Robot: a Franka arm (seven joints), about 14 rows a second.
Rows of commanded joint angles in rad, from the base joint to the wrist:
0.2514, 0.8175, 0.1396, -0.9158, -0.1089, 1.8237, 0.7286
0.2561, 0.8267, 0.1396, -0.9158, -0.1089, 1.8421, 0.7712
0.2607, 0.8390, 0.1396, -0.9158, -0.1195, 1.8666, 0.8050
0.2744, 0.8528, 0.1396, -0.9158, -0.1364, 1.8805, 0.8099
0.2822, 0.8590, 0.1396, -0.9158, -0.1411, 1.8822, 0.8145
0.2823, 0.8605, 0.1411, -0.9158, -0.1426, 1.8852, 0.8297
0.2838, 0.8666, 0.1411, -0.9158, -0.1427, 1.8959, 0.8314
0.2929, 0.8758, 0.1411, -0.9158, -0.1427, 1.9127, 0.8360
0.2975, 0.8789, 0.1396, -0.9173, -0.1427, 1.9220, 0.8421
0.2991, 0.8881, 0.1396, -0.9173, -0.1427, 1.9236, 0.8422
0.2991, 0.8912, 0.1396, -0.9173, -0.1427, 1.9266, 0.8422
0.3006, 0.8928, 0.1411, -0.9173, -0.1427, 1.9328, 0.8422
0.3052, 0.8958, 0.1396, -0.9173, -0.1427, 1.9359, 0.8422
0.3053, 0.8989, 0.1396, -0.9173, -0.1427, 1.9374, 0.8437
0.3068, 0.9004, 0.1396, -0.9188, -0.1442, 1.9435, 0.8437
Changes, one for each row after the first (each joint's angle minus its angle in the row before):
0.0047, 0.0092, 0.0000, 0.0000, 0.0000, 0.0184, 0.0426
0.0046, 0.0123, 0.0000, 0.0000, -0.0106, 0.0245, 0.0338
0.0137, 0.0138, 0.0000, 0.0000, -0.0169, 0.0139, 0.0049
0.0078, 0.0062, 0.0000, 0.0000, -0.0047, 0.0017, 0.0046
0.0001, 0.0015, 0.0015, 0.0000, -0.0015, 0.0030, 0.0152
0.0015, 0.0061, 0.0000, 0.0000, -0.0001, 0.0107, 0.0017
0.0091, 0.0092, 0.0000, 0.0000, 0.0000, 0.0168, 0.0046
0.0046, 0.0031, -0.0015, -0.0015, 0.0000, 0.0093, 0.0061
0.0016, 0.0092, 0.0000, 0.0000, 0.0000, 0.0016, 0.0001
0.0000, 0.0031, 0.0000, 0.0000, 0.0000, 0.0030, 0.0000
0.0015, 0.0016, 0.0015, 0.0000, 0.0000, 0.0062, 0.0000
0.0046, 0.0030, -0.0015, 0.0000, 0.0000, 0.0031, 0.0000
0.0001, 0.0031, 0.0000, 0.0000, 0.0000, 0.0015, 0.0015
0.0015, 0.0015, 0.0000, -0.0015, -0.0015, 0.0061, 0.0000

